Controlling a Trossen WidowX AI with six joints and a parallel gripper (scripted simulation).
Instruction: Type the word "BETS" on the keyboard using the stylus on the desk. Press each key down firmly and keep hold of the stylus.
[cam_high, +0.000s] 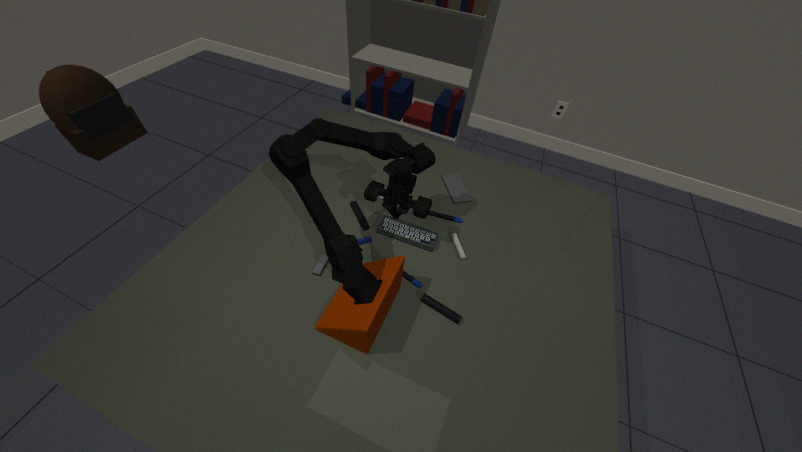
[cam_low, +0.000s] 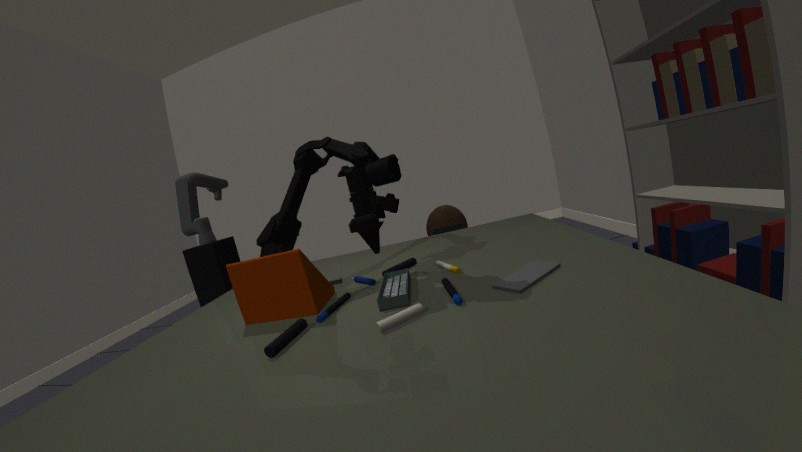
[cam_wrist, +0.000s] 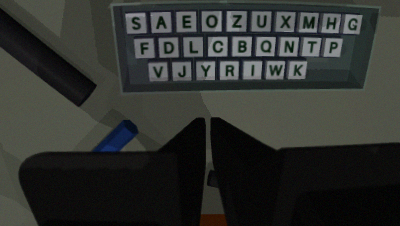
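My gripper tip is 100 mm past the blue stylus, 120 mm to the right of it and 90 mm above it. Round my gripper tip: white cylinder: 40 mm ahead, 210 mm to the right, 90 mm below; then yellow-tipped marker: 170 mm ahead, 50 mm to the left, 90 mm below; then grey slab: 320 mm ahead, 130 mm to the right, 90 mm below.
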